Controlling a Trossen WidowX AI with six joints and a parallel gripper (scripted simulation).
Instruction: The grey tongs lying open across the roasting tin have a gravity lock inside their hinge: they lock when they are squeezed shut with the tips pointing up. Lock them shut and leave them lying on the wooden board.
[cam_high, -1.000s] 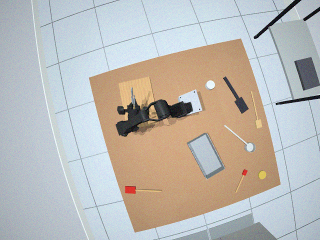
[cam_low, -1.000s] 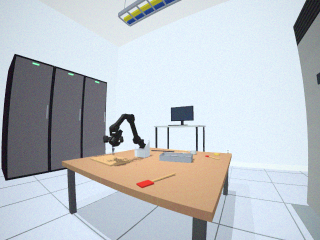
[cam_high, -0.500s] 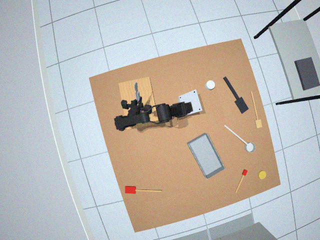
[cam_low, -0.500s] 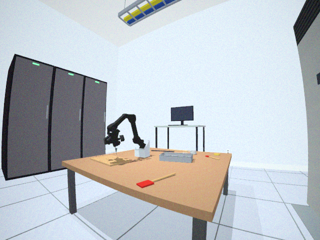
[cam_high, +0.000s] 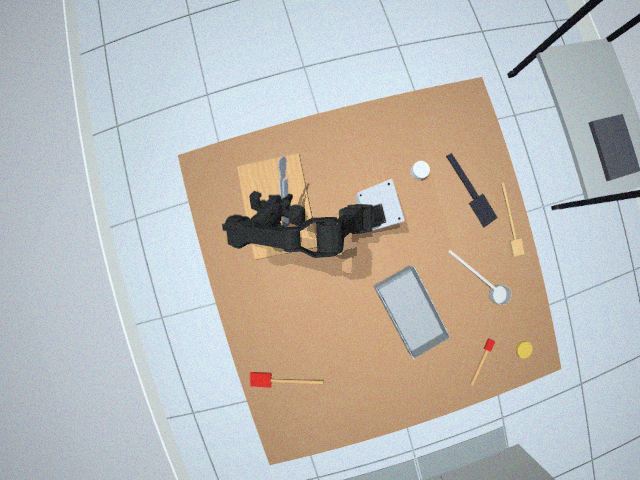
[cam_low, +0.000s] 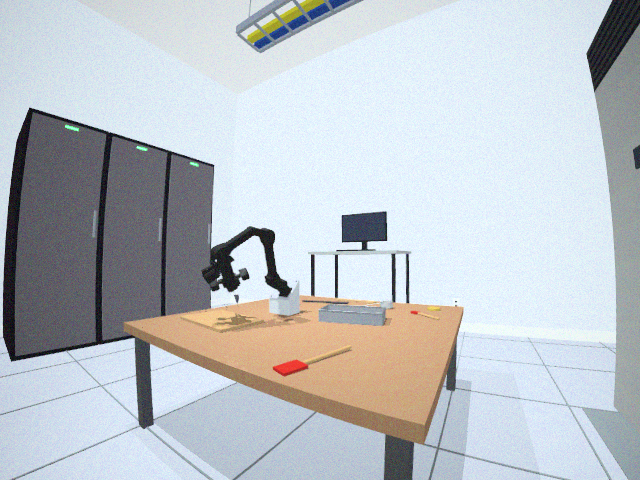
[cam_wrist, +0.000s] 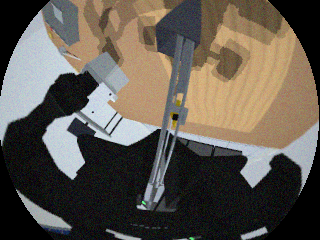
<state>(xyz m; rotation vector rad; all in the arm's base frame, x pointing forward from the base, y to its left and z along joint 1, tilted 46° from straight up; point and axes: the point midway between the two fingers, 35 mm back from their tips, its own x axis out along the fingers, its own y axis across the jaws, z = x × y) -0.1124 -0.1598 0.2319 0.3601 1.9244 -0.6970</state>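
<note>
My gripper tip is 7 cm to the left of the wooden board and 14 cm above it. The rest, counted from my gripper tip: red spatula (64 cm ahead, 23 cm to the right, 14 cm below); white puck (49 cm to the left, 13 cm below); grey roasting tin (50 cm ahead, 32 cm to the left, 12 cm below).
</note>
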